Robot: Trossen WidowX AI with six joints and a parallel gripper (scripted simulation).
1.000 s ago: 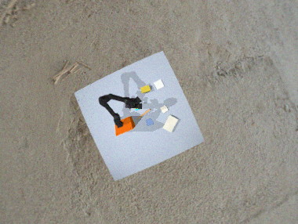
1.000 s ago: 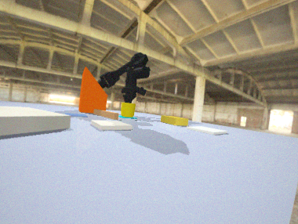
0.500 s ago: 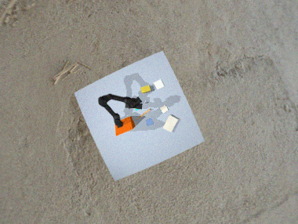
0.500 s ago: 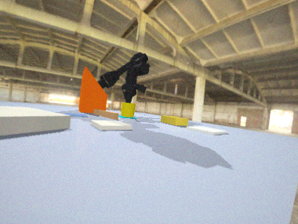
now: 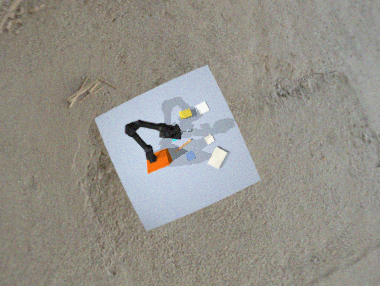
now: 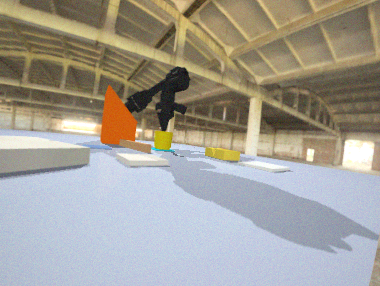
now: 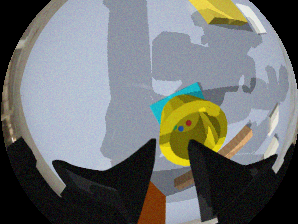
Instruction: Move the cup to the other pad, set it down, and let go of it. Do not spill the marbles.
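My gripper tip is now 2 cm short of the yellow cup, 1 cm to the left of it and 4 cm above it. From my gripper tip the other things lie so: cyan pad (3 cm ahead, 1 cm to the right, 8 cm below); blue pad (10 cm ahead, 24 cm to the right, 8 cm below); wooden bar (6 cm ahead, 13 cm to the right, 7 cm below).
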